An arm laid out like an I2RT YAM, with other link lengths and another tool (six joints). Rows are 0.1 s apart.
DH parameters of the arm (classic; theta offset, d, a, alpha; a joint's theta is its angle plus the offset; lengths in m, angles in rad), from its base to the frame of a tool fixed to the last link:
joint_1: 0 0.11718 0.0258 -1.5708
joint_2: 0 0 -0.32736 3.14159
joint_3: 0.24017 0 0.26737 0
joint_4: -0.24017 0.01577 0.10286 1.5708
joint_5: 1.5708 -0.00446 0 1.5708
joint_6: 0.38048 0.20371 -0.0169 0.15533
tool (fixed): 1.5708 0.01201 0 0
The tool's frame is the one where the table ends.
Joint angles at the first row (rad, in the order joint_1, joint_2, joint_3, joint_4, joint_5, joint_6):
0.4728, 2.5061, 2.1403, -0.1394, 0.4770, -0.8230
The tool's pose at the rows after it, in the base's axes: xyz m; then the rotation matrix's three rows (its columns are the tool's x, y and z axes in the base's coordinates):
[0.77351 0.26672 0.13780], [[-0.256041 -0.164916 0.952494], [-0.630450 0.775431 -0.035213], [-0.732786 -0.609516 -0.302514]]
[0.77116 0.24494 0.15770], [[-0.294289 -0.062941 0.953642], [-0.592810 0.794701 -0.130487], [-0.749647 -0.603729 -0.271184]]
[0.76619 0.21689 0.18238], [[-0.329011 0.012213 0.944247], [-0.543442 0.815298 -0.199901], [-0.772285 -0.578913 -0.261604]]
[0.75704 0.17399 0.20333], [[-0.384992 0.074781 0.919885], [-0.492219 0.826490 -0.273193], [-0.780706 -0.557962 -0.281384]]
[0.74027 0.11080 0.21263], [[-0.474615 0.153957 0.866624], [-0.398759 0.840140 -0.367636], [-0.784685 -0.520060 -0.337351]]
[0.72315 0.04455 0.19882], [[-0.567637 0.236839 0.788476], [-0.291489 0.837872 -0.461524], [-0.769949 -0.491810 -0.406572]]
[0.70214 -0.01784 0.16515], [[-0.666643 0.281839 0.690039], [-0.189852 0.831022 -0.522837], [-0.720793 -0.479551 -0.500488]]
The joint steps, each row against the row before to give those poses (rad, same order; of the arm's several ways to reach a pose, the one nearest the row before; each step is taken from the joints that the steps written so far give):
0.0019, -0.0072, 0.0000, -0.0096, 0.0813, -0.0038
-0.0019, -0.0252, 0.0000, -0.0206, 0.0912, 0.0549
-0.0190, -0.0462, 0.0000, -0.0572, 0.0446, 0.0625
-0.0401, -0.0572, 0.0000, -0.1015, 0.0244, 0.0649
-0.0683, -0.0588, 0.0000, -0.1549, 0.0088, 0.1122
-0.0805, -0.0194, -0.0001, -0.1361, -0.0004, 0.1113
-0.0888, 0.0076, -0.0072, -0.1210, -0.0339, 0.0782

